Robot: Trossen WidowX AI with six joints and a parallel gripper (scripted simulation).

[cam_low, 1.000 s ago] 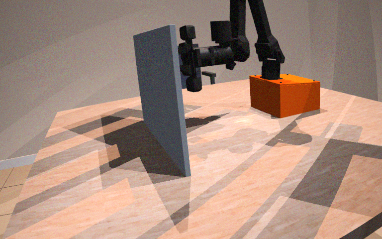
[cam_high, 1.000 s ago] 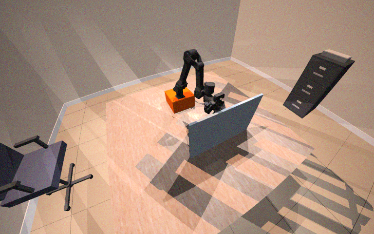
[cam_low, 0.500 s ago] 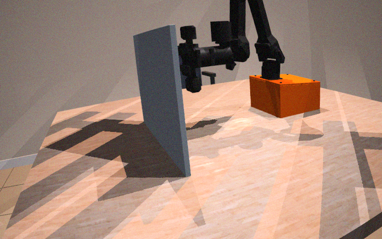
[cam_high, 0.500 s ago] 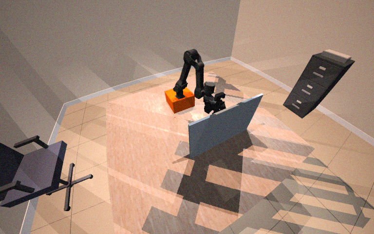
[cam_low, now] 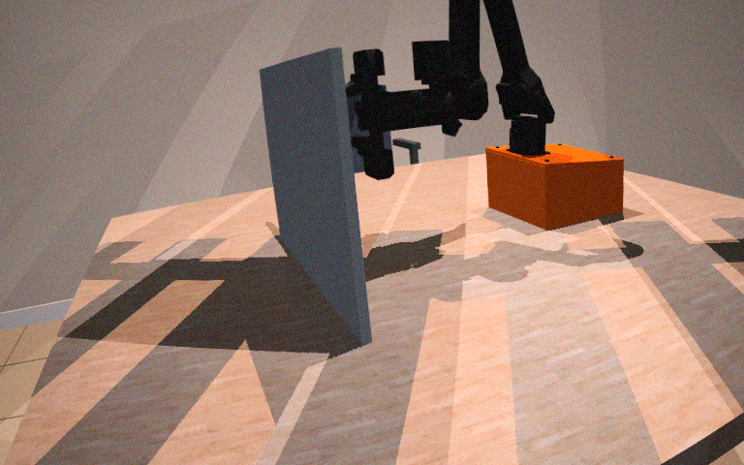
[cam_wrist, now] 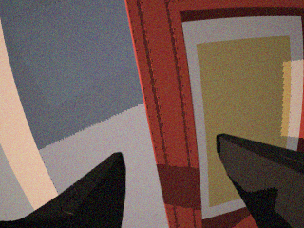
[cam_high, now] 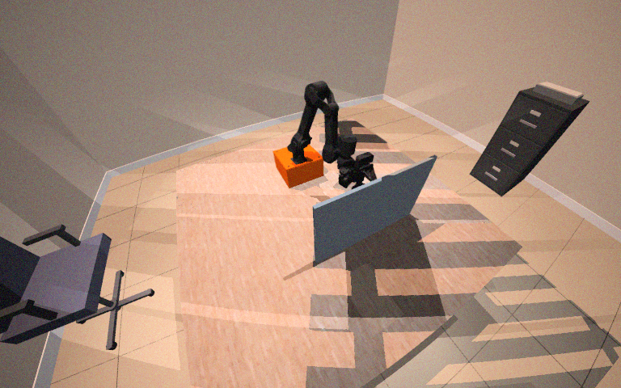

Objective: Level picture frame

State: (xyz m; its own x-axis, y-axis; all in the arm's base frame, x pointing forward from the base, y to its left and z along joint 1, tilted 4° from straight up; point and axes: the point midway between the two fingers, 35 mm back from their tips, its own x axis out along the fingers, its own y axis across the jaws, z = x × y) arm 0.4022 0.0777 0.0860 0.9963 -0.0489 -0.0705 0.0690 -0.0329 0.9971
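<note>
My gripper tip is 5 cm above the picture frame and 1 cm short of it. The rest, counted from my gripper tip: wall panel 7 cm below, 2 cm ahead, 1 cm to the right.
</note>
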